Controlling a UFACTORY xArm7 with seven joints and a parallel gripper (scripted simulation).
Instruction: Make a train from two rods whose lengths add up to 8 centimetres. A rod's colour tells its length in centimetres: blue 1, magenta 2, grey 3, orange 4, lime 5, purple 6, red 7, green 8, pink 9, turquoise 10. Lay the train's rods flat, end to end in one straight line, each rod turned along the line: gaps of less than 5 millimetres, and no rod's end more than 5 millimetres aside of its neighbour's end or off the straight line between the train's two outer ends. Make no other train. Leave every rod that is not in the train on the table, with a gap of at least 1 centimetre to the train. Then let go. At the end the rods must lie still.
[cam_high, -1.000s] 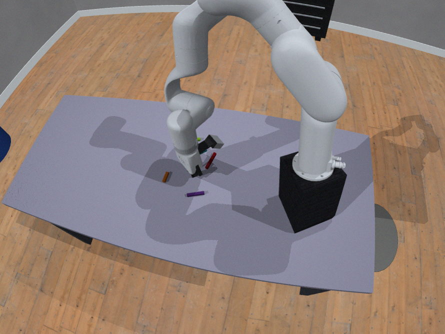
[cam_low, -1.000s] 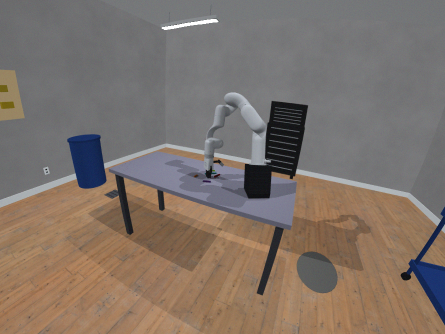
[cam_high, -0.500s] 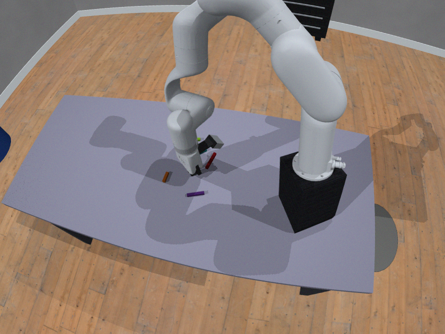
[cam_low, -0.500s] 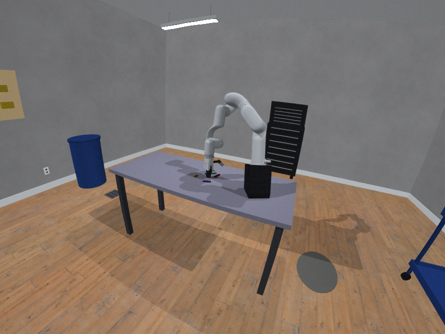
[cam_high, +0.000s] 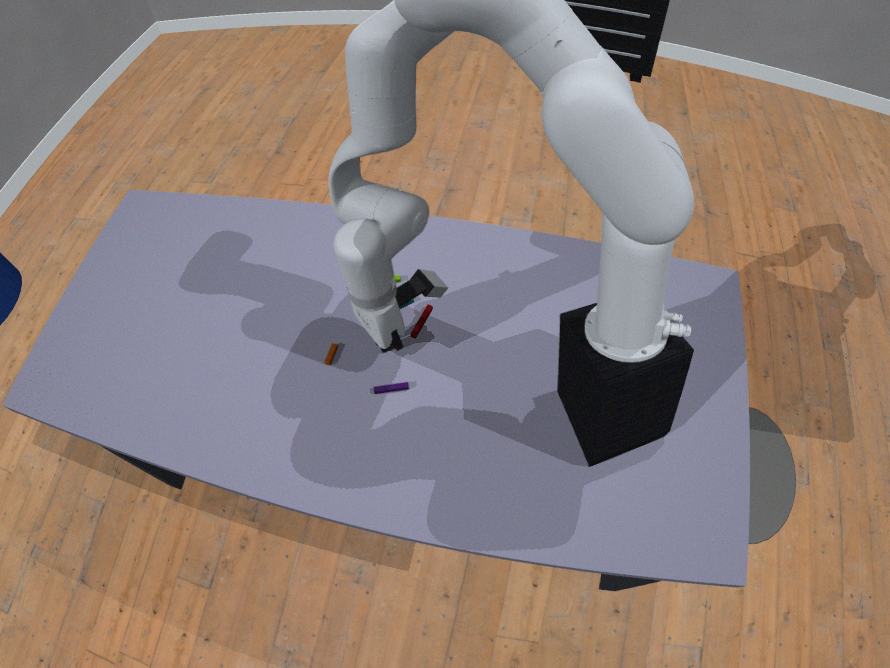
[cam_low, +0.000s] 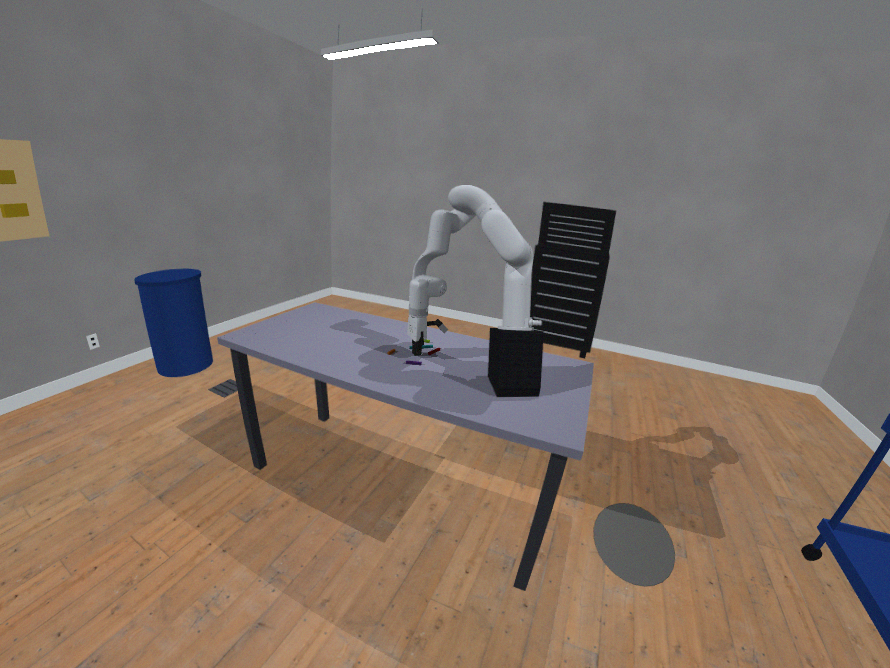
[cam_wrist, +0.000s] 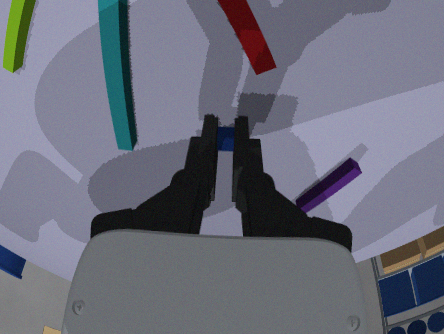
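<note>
Now: hand 7 cm to the left of the turquoise rod, 2 cm short of it and 2 cm above it. Round my hand: purple rod (8 cm to the left, 4 cm behind, 2 cm below); small blue rod (2 cm below); red rod (6 cm to the right, 5 cm behind, 2 cm below).
</note>
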